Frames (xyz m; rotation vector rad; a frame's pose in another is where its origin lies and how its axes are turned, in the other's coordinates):
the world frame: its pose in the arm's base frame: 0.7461 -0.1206 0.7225 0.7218 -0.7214 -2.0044
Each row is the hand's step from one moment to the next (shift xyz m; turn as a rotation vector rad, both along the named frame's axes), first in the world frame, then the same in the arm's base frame.
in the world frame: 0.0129 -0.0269 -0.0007 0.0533 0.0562 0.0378
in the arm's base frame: -0.0196 0.0011 -0.0225 -0.0220 -0.0636 0.0538
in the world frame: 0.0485 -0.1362 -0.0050 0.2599 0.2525 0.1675
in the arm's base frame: -0.0904 0.0198 -0.1112 -0.1064 -0.3040 0.2359
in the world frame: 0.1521 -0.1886 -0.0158 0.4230 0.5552 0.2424
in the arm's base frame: -0.1579 -0.0476 -0.1782 -0.0757 -0.5676 0.4669
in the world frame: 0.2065 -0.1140 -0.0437 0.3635 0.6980 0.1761
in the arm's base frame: -0.1237 -0.1348 -0.1551 0.0742 -0.5964 0.5378
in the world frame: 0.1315 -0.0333 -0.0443 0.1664 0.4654 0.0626
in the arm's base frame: -0.0463 -0.1075 -0.0816 0.1236 -0.3440 0.3385
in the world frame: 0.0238 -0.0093 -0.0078 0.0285 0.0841 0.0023
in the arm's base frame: -0.0103 -0.0179 -0.0170 0.0295 -0.0628 0.0555
